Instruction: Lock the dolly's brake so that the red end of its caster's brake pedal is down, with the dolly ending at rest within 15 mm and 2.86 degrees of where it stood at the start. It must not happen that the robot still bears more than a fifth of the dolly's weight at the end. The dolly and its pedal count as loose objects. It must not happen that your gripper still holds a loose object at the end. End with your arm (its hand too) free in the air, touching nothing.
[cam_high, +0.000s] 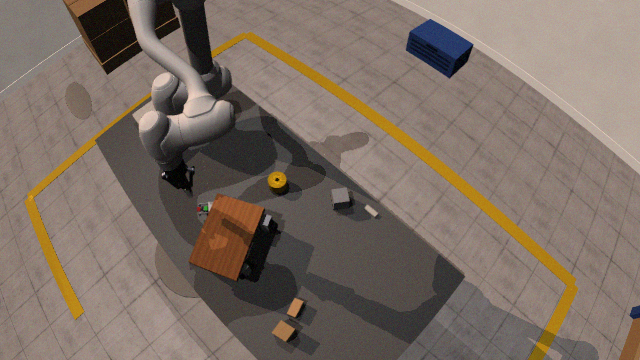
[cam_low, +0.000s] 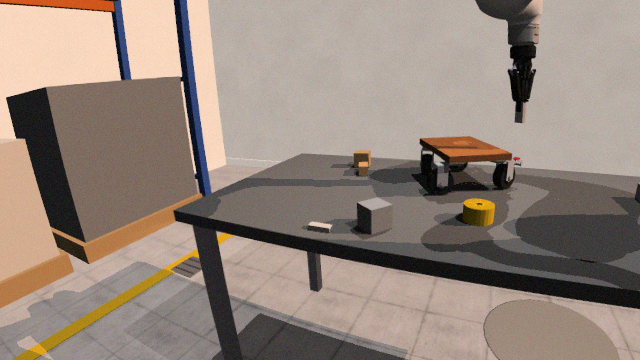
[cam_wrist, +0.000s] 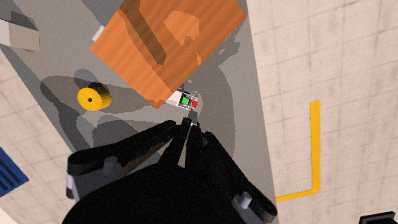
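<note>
My hand is 160 mm above the brake pedal, 10 mm to the right of it and 10 mm short of it. Round my hand: grey cube: 470 mm to the left, 310 mm ahead, 210 mm below; yellow cylinder: 330 mm to the left, 220 mm below, 90 mm ahead; small pale block: 530 mm to the left, 430 mm ahead, 230 mm below.
</note>
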